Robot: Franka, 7 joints.
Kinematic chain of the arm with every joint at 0, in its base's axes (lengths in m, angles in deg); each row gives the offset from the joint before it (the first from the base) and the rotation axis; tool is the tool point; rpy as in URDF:
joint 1: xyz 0 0 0.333 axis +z
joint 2: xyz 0 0 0 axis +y
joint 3: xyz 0 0 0.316 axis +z
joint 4: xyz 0.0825 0 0 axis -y
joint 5: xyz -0.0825 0 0.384 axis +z
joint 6: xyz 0 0 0 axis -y
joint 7: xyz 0.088 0 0 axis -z
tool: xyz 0 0 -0.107 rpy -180 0 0
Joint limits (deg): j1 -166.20..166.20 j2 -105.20..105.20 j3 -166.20..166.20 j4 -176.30..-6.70 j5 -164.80..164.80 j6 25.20..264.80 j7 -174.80..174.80
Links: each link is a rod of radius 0.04 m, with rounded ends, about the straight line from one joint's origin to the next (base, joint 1, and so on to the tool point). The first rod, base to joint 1, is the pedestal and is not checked.
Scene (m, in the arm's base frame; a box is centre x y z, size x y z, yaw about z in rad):
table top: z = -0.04
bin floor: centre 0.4 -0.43 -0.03 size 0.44 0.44 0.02 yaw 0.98
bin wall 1: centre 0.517 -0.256 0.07 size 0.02 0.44 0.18 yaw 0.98
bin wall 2: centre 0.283 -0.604 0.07 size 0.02 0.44 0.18 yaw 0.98
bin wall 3: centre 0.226 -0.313 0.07 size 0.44 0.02 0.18 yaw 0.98
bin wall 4: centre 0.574 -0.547 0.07 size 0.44 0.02 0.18 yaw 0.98
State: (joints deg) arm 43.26 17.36 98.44 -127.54 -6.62 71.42 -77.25
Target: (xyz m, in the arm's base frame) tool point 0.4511 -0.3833 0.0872
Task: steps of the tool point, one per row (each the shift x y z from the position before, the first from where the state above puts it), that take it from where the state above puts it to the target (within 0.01 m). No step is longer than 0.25 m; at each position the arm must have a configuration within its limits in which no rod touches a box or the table.
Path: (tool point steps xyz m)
1: 0.1360 0.1326 -0.0048
2: 0.1922 0.0607 -0.0117
3: 0.2097 -0.0333 -0.0170
4: 0.1818 -0.1290 -0.0193
5: 0.1114 -0.2044 -0.0180
6: 0.0124 -0.2416 -0.0125
7: -0.0941 -0.2312 -0.0028
8: 0.0053 -0.0054 -0.0926
9: -0.0052 0.0055 -0.0948

